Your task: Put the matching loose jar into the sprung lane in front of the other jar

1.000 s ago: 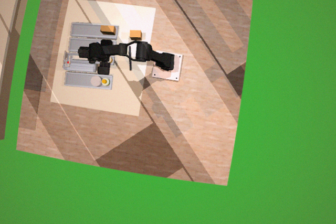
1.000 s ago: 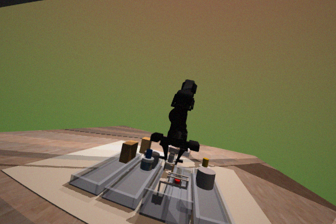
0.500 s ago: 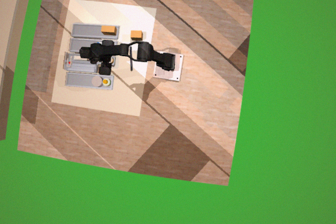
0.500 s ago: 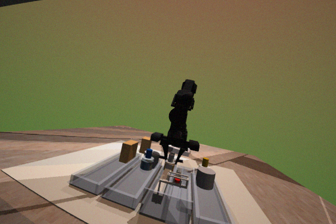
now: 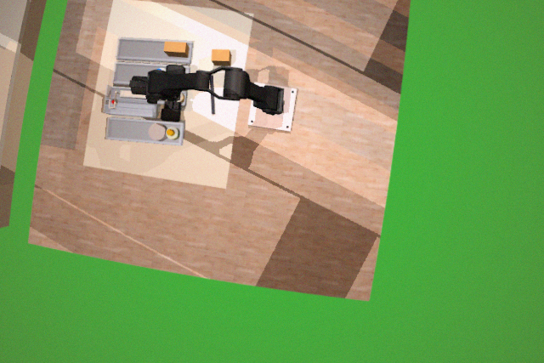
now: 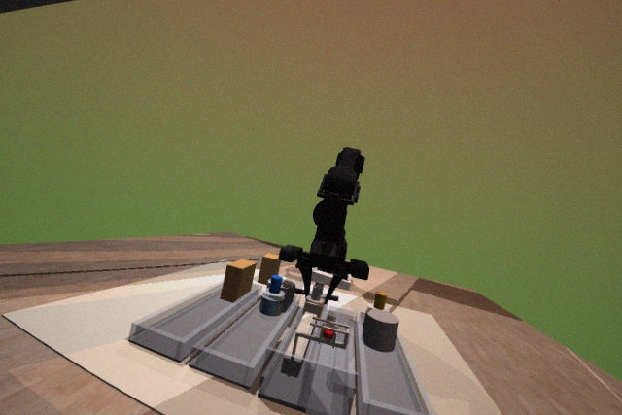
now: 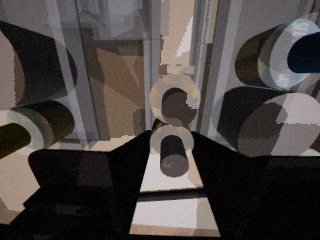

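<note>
Right now the sprung lane is 150 mm ahead of my gripper tip, 10 mm to the left of it and 10 mm below it. From my gripper tip the other things lie so: red mark 220 mm ahead, 10 mm to the left, 40 mm above; brown box 170 mm to the right, 10 mm above.
</note>
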